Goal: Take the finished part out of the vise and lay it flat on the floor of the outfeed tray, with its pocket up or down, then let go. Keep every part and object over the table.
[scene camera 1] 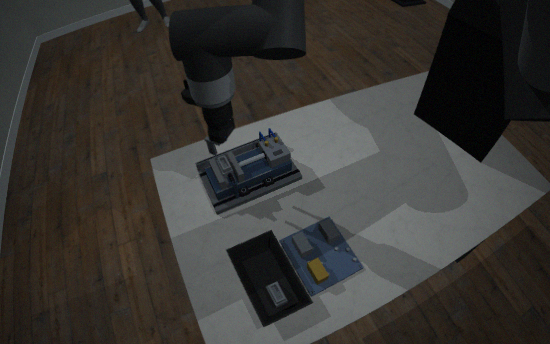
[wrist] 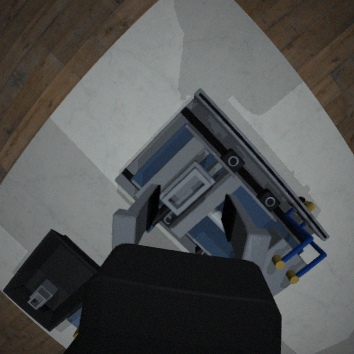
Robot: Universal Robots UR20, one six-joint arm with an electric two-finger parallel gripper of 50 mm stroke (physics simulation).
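Places are measured from the arm's base along level axes (x right, y ahead, z up), in metres.
Pixels of known places: gripper, between the fingertips: [scene camera 1: 218, 146] [wrist: 190, 202].
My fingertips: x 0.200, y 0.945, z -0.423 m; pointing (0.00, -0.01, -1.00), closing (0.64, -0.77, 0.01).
For each thing: its top centre in the pictures, then the offset to it from my fingertips. "spot": a spot on its surface instead.
- finished part, centre of its top: [wrist: 185, 192] [scene camera 1: 223, 162] dx -0.011, dy -0.003, dz -0.062 m
- grey vise, centre of its top: [wrist: 229, 228] [scene camera 1: 246, 156] dx -0.007, dy -0.076, dz -0.078 m
- black outfeed tray, a spot on its surface: [wrist: 60, 255] [scene camera 1: 250, 266] spot: dx -0.308, dy +0.046, dz -0.165 m
- grey pocketed part, centre of its top: [scene camera 1: 276, 292] [wrist: 36, 300] dx -0.416, dy +0.017, dz -0.130 m
- blue plate, centre of its top: [scene camera 1: 321, 254] dx -0.361, dy -0.149, dz -0.169 m
- dark grey block, centre of its top: [scene camera 1: 329, 228] dx -0.314, dy -0.198, dz -0.133 m
- yellow block, centre of its top: [scene camera 1: 318, 269] dx -0.407, dy -0.110, dz -0.133 m
The finished part [scene camera 1: 223, 163] [wrist: 187, 189], a light grey block with a rectangular pocket facing up, sits between the grey jaws of the blue and grey vise [scene camera 1: 278, 156] [wrist: 205, 206]. My gripper [scene camera 1: 214, 146] [wrist: 190, 202] is open and empty, above the part's end of the vise. In the wrist view the fingers are turned at an angle to the part, one near its lower left end, the other to the right past a jaw. The black outfeed tray [scene camera 1: 257, 262] [wrist: 60, 255] holds another grey pocketed part [scene camera 1: 276, 294] [wrist: 42, 295] lying on its floor.
A blue plate [scene camera 1: 345, 270] beside the tray bears a grey block [scene camera 1: 302, 245], a dark grey block [scene camera 1: 330, 231] and a yellow block [scene camera 1: 318, 270]. Blue hoses [wrist: 297, 249] with brass fittings [wrist: 293, 276] stand up at the vise's far end from the part.
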